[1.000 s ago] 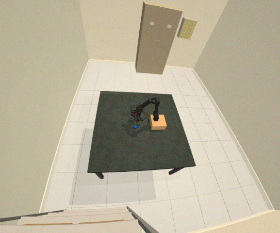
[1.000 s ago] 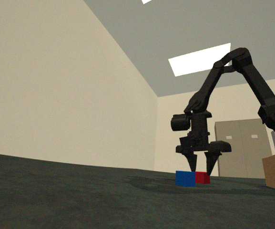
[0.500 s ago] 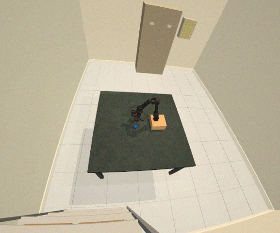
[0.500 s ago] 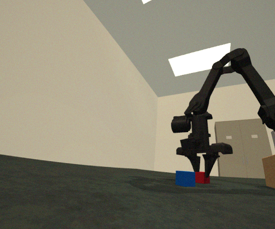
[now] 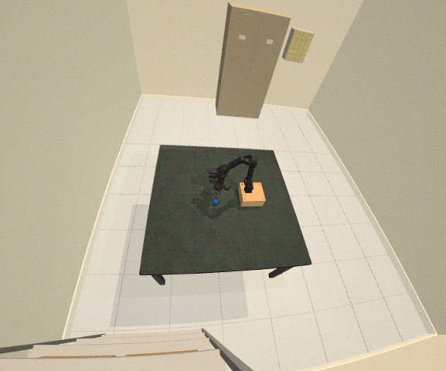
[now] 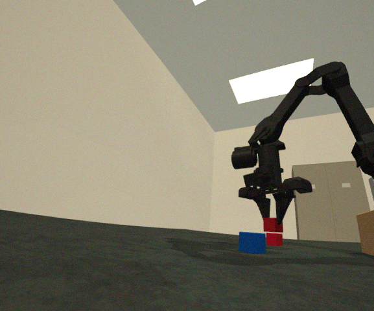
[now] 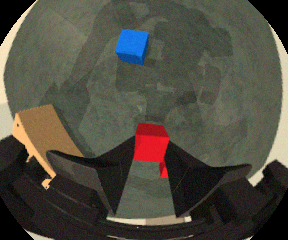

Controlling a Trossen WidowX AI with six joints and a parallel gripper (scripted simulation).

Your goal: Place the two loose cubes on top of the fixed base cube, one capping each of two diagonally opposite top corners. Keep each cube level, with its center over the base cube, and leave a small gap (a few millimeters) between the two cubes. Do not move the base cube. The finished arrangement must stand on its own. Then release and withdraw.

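Now: gripper tip 12 cm to the right of the blue cube, 4 cm above it and 3 cm short of it. The rest, counted from my gripper tip: red cube right at my gripper tip.
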